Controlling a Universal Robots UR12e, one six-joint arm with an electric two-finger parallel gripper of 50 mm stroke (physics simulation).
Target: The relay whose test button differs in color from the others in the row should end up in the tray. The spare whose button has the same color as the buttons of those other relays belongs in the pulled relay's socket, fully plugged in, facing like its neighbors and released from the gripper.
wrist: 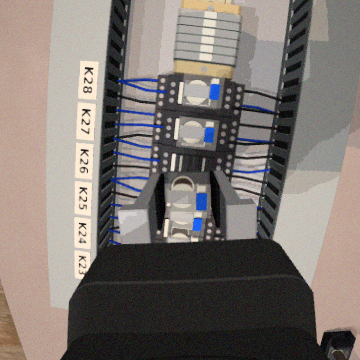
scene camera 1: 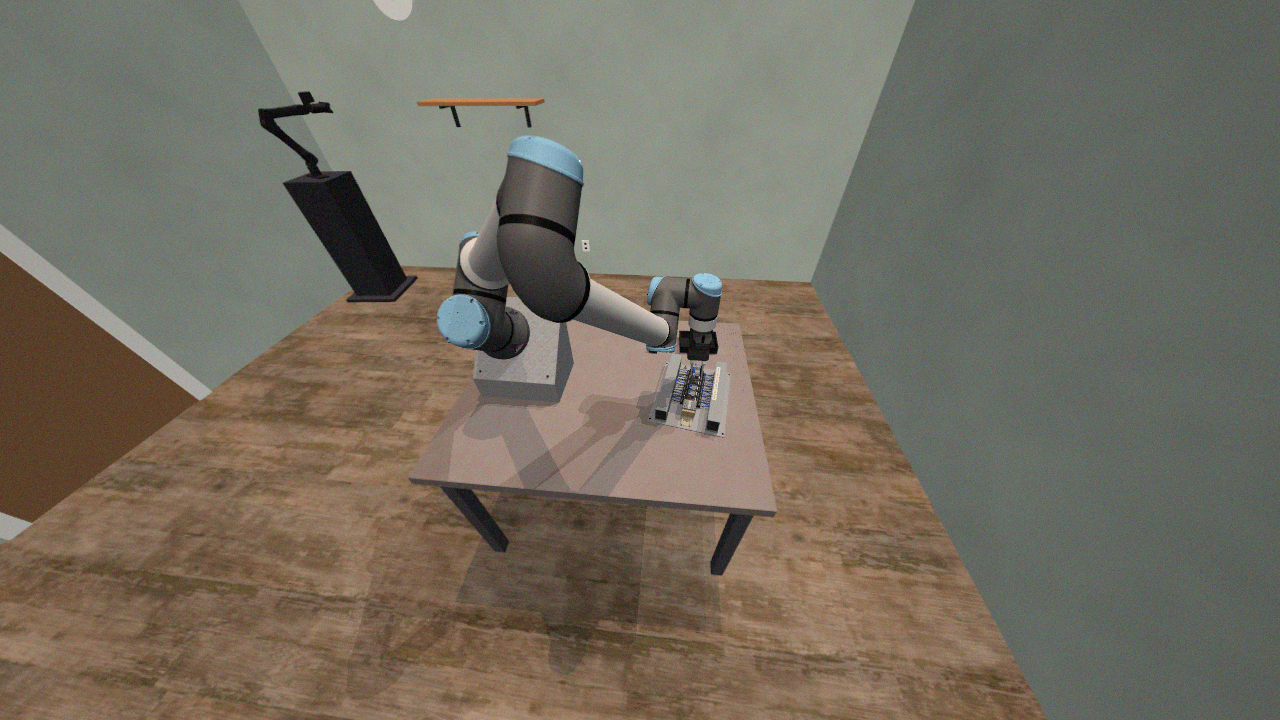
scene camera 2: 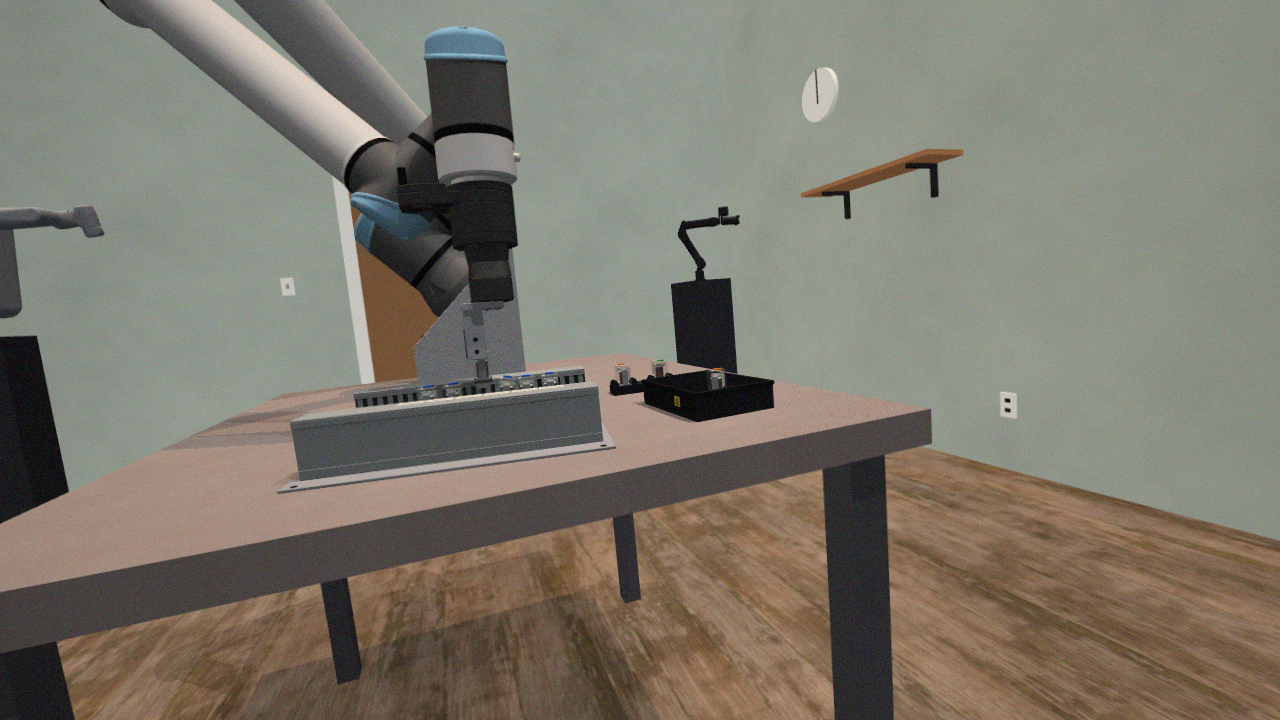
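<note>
My gripper is open, pointing down over the relay row. A relay with a blue button stands between its parted fingers in the wrist view. The fingers and gripper body hide its base, so I cannot tell how deep it sits. Dark slots of the K26 socket show just above it. Blue-button relays stand at K28 and K27, and another shows partly below. An orange-button relay is in the black tray. Spares with orange and green buttons stand behind it.
Grey slotted wire ducts run along both sides of the row. Terminal blocks stand beyond K28. Blue and black wires reach from the sockets to the ducts. The black spare holder stands left of the tray.
</note>
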